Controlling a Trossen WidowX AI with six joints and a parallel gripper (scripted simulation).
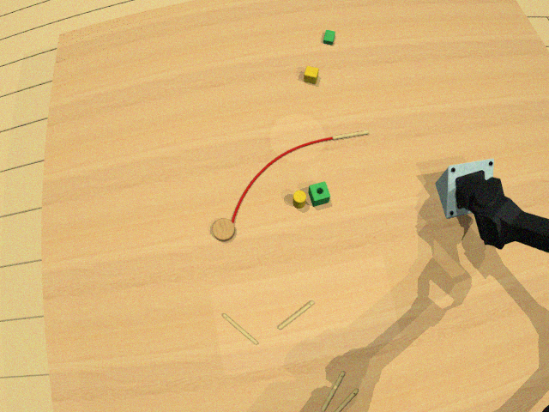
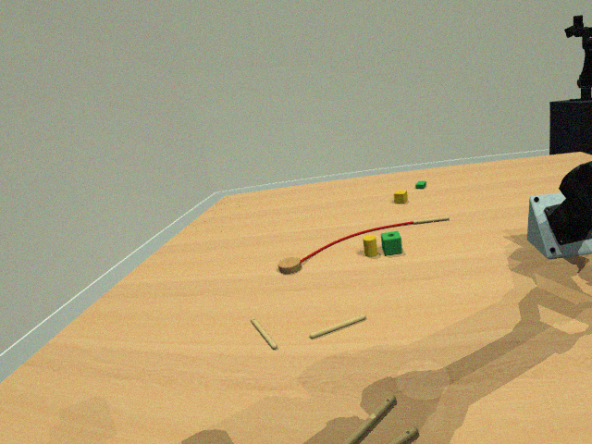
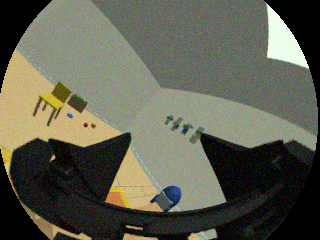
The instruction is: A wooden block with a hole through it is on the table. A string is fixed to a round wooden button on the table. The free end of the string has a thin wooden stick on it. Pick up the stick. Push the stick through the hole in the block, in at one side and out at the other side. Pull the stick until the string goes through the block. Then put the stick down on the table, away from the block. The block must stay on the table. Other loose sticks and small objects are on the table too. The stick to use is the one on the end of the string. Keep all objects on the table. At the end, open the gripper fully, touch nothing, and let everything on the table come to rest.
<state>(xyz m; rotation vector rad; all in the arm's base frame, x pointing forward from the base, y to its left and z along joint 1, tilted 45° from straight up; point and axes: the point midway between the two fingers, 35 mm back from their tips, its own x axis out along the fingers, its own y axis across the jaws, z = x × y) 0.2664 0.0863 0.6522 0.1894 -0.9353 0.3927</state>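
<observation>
The green block lies 620 mm to the right of my gripper tip, 420 mm below it and 30 mm behind it. From my gripper tip the other things lie so: round wooden button (600 mm to the right, 430 mm below, 150 mm ahead); yellow cylinder (620 mm to the right, 420 mm below, 10 mm ahead); thin stick (730 mm to the right, 430 mm below, 120 mm behind).
</observation>
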